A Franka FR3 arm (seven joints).
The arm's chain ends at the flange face. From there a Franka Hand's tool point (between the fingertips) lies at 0.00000 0.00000 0.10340 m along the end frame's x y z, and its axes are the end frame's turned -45 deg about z.
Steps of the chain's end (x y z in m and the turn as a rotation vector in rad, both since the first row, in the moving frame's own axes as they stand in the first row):
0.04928, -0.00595, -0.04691, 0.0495, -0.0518, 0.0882
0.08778, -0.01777, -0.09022, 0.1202, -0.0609, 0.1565
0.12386, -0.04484, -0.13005, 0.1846, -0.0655, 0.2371
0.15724, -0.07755, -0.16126, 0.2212, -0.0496, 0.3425
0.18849, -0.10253, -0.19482, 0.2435, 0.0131, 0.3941
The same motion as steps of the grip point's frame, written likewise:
0.03921, 0.02324, -0.04718, 0.0716, -0.0016, 0.0882
0.07997, 0.03670, -0.09116, 0.1281, 0.0419, 0.1565
0.13001, 0.03890, -0.13202, 0.1768, 0.0842, 0.2371
0.18156, 0.03922, -0.16388, 0.1915, 0.1213, 0.3425
0.22714, 0.04817, -0.19784, 0.1629, 0.1814, 0.3941

